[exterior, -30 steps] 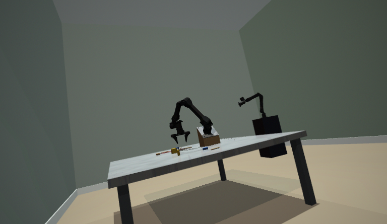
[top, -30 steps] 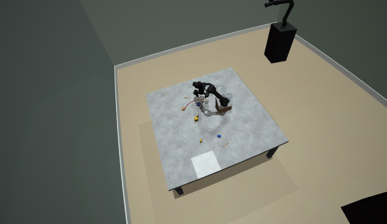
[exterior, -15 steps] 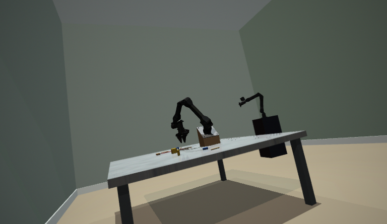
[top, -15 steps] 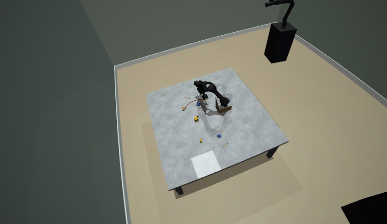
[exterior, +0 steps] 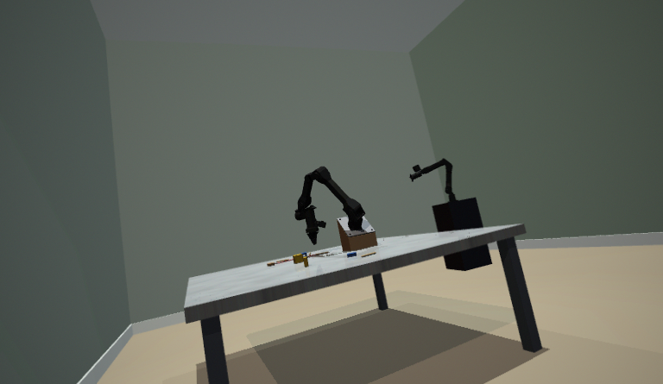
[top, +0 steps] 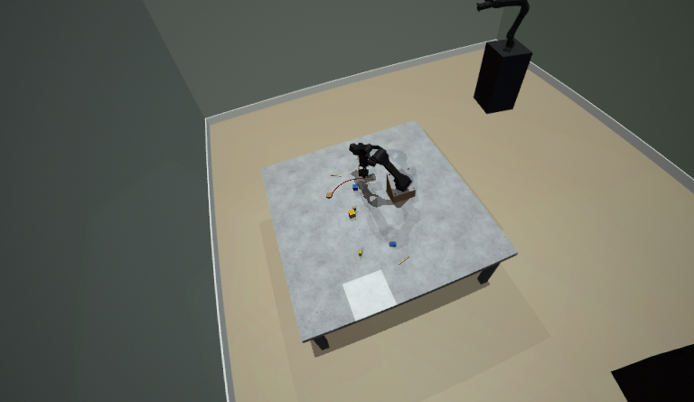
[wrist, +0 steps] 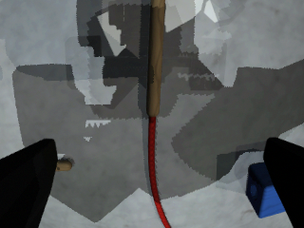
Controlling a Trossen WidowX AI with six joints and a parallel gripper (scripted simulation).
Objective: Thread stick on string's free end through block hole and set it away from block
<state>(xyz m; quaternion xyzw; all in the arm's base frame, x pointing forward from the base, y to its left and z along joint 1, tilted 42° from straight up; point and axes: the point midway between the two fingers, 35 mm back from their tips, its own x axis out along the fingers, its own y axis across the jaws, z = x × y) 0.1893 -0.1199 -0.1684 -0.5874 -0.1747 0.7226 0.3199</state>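
Right now my gripper tip is 2 cm past the thin wooden stick and 6 cm above it. Also, from my gripper tip: round wooden button: 27 cm ahead, 9 cm to the left, 5 cm below; blue cube: 8 cm ahead, 7 cm to the left, 4 cm below.
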